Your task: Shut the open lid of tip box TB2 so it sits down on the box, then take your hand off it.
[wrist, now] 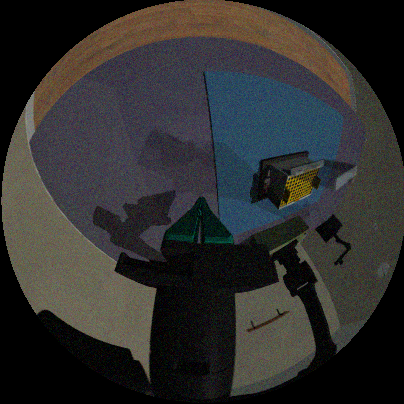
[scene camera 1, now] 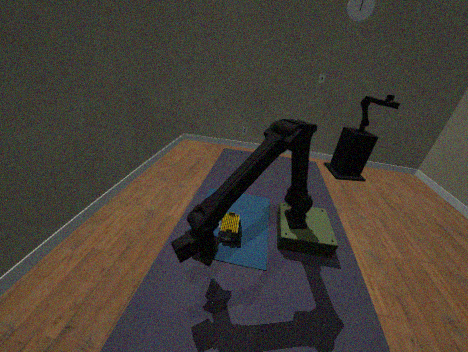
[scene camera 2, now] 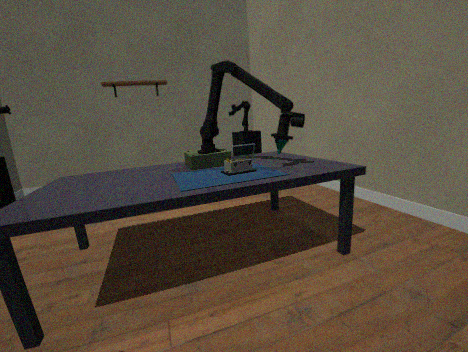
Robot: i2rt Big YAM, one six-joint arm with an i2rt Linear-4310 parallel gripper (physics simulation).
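Seen in the pictures: gripper, between the fingertips: [wrist: 201, 200] [scene camera 1: 208, 257] [scene camera 2: 278, 154]; arm's base, origin of its link: [wrist: 282, 249] [scene camera 1: 295, 220] [scene camera 2: 208, 152].
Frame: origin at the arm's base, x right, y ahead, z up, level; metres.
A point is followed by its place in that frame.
Observation:
The tip box TB2 [scene camera 1: 230, 223] {x -0.026, y 0.323, z -0.025 m} [scene camera 2: 239, 166] [wrist: 302, 186] {x -0.009, y 0.318, z -0.025 m} stands on the blue mat, with yellow grid on its top. Its clear lid [scene camera 2: 244, 150] {x -0.014, y 0.404, z 0.035 m} [wrist: 346, 176] {x -0.025, y 0.407, z 0.061 m} stands open, upright from one long edge of the box. My gripper [scene camera 2: 280, 152] {x -0.228, y 0.402, z -0.008 m} [wrist: 201, 200] {x -0.228, y 0.402, z -0.008 m} has its green fingertips together, shut and empty. It hangs above the table, off to one side of the box and the mat, touching neither. In scene camera 1 the arm hides the fingertips, and the lid is hard to make out there.
The blue mat [scene camera 1: 256, 252] {x -0.141, y 0.196, z -0.082 m} [scene camera 2: 187, 183] {x 0.272, y 0.370, z -0.082 m} [wrist: 240, 110] {x -0.121, y 0.482, z -0.082 m} lies on the dark table [scene camera 1: 150, 310] {x -0.407, y 0.583, z -0.085 m} [scene camera 2: 75, 192] {x 0.731, y 0.132, z -0.085 m} [wrist: 165, 80] {x -0.213, y 0.557, z -0.085 m}. The arm's green base block [scene camera 1: 320, 227] {x -0.046, y -0.115, z 0.004 m} [scene camera 2: 195, 161] {x 0.113, y 0.056, z -0.037 m} [wrist: 280, 235] {x -0.011, y 0.076, z -0.036 m} stands beside the mat. A second small arm on a black stand [scene camera 1: 354, 152] [scene camera 2: 246, 141] [wrist: 329, 228] is farther back.

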